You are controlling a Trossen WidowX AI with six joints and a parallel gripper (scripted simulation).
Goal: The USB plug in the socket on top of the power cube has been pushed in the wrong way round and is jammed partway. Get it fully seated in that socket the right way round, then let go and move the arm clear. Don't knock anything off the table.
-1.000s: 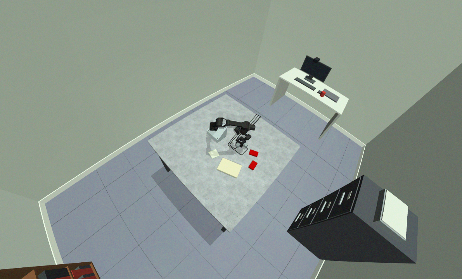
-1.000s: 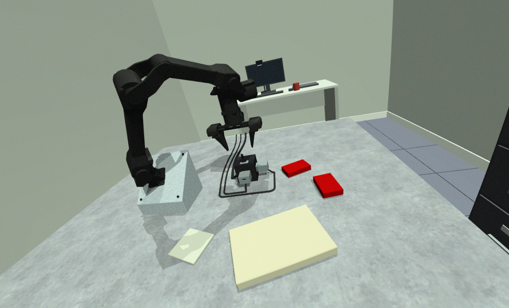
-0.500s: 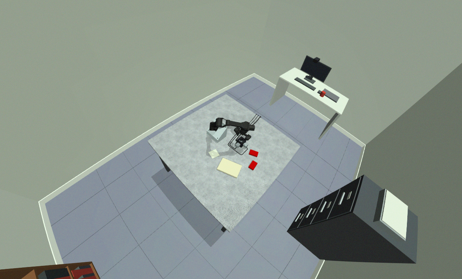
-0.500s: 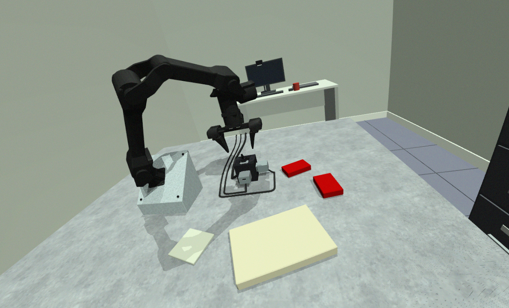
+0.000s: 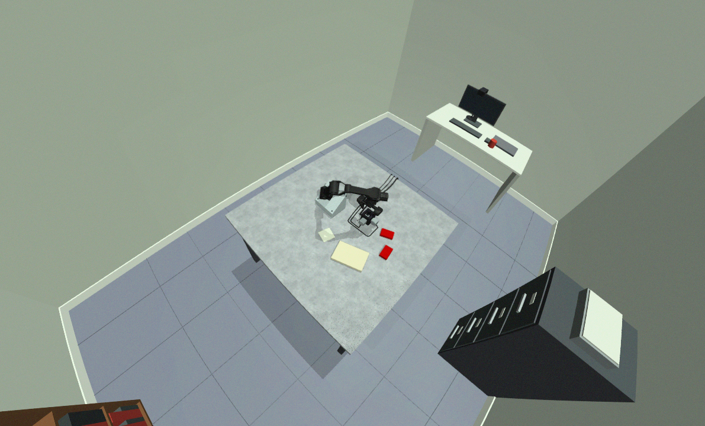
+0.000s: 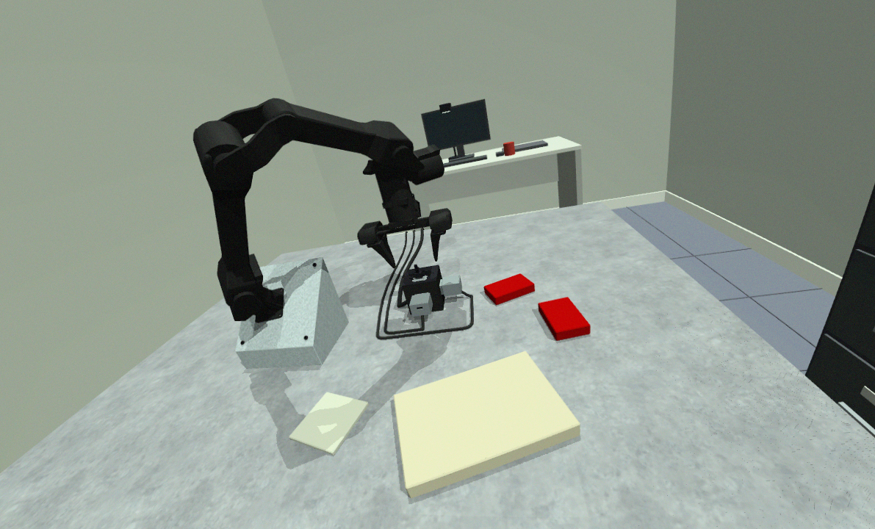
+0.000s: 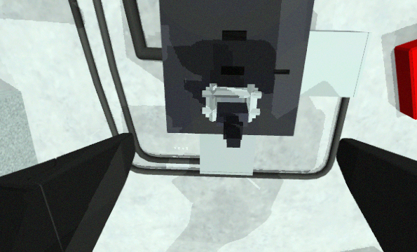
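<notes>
My gripper tip is now 20 mm above the dark USB plug. From my gripper tip the other things lie so: cream pad (300 mm to the right, 100 mm below, 100 mm ahead).
</notes>
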